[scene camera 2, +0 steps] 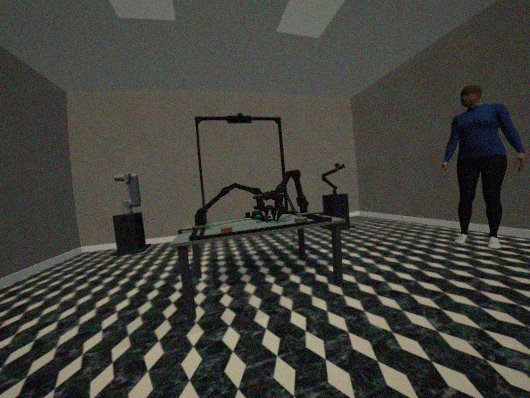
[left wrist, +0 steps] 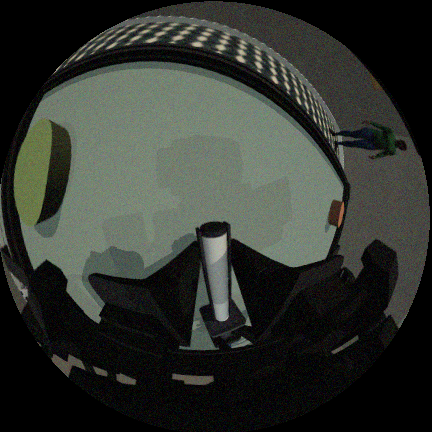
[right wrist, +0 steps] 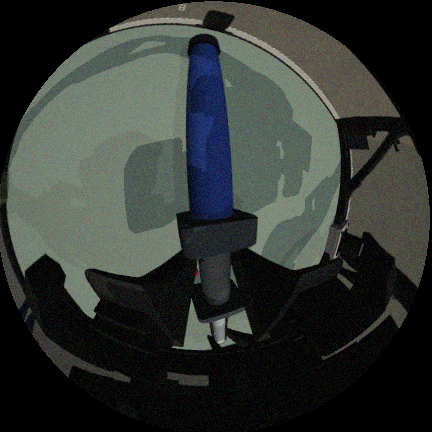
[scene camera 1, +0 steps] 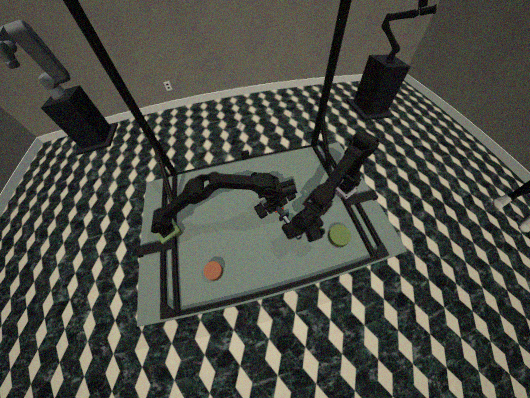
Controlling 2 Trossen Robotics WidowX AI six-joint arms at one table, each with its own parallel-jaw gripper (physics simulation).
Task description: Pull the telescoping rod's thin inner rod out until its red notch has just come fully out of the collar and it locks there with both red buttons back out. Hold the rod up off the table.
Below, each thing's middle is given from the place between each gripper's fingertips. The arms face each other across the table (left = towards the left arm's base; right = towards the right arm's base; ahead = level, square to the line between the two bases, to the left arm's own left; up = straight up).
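My right gripper is 1 cm below the telescoping rod (right wrist: 211, 228), 3 cm past it and 1 cm to the left of it. Counting from that same right hand, there's the thin inner rod (left wrist: 213, 238), which is 1 cm above, 2 cm behind and 1 cm to the right, and the green disc (left wrist: 42, 178), which is 21 cm ahead and 23 cm to the left.
As for my left gripper, it's 180 mm past the thin inner rod and 50 mm to the left of it. From my left hand, the telescoping rod is 10 mm above, 190 mm behind and 50 mm to the right, while the green disc sits 50 mm ahead and 190 mm to the left.
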